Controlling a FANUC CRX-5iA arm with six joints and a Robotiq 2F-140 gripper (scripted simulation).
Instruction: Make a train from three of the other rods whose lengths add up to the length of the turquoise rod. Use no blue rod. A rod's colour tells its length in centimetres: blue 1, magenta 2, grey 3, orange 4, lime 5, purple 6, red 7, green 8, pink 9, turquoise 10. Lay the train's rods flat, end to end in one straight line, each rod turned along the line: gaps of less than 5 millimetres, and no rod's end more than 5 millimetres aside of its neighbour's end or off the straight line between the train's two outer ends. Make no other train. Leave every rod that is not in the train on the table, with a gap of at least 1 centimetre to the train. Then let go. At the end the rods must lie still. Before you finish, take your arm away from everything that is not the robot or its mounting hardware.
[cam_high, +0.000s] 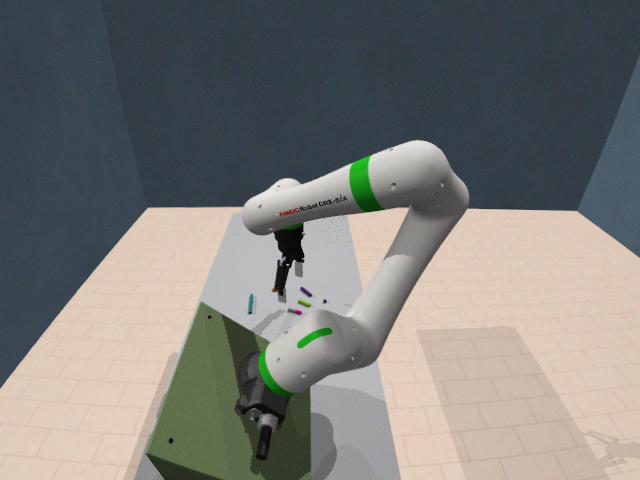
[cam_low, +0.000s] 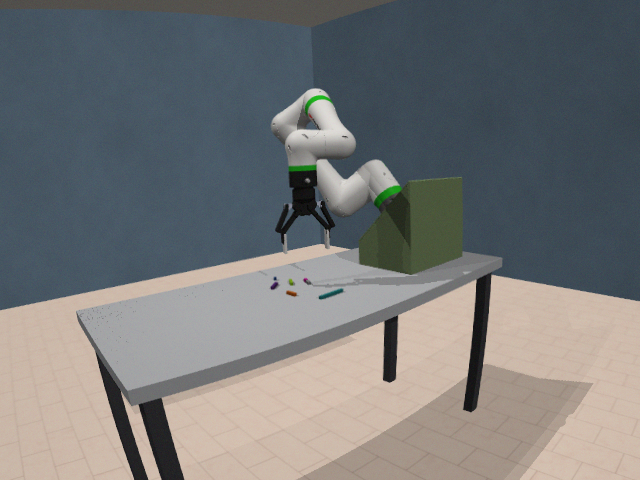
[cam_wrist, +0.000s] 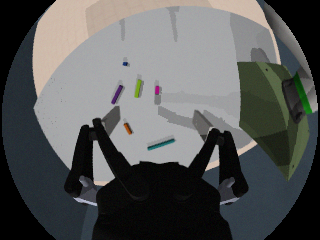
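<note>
Now: hand 12 cm above the lime rod, 4 cm to the left of it and 4 cm short of it. Also, from my hand: grey rod: 12 cm below; magenta rod: 12 cm below, 3 cm to the right, 1 cm behind; purple rod: 12 cm below, 11 cm ahead, 4 cm to the right.
</note>
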